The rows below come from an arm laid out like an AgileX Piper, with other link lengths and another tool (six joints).
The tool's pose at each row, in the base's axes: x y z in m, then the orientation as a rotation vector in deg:
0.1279, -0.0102, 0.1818, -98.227, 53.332, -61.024
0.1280, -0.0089, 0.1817, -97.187, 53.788, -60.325
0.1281, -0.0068, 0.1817, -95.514, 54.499, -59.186
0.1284, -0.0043, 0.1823, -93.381, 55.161, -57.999
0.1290, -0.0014, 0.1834, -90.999, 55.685, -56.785
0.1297, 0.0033, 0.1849, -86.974, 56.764, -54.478
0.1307, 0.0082, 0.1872, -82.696, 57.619, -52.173
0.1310, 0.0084, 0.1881, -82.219, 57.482, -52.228
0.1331, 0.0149, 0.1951, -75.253, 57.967, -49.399
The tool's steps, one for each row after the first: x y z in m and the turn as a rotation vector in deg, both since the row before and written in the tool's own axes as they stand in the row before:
-0.0012, -0.0003, 0.0005, 0.469, -0.119, 1.111
-0.0019, -0.0007, 0.0007, 0.754, -0.204, 1.791
-0.0021, -0.0013, 0.0009, 1.104, -0.188, 2.050
-0.0023, -0.0018, 0.0012, 1.347, -0.228, 2.151
-0.0039, -0.0024, 0.0019, 2.102, -0.413, 3.874
-0.0041, -0.0030, 0.0022, 2.363, -0.451, 3.950
-0.0001, -0.0009, 0.0003, 0.438, 0.013, 0.172
-0.0054, -0.0074, 0.0035, 4.418, -0.547, 5.605

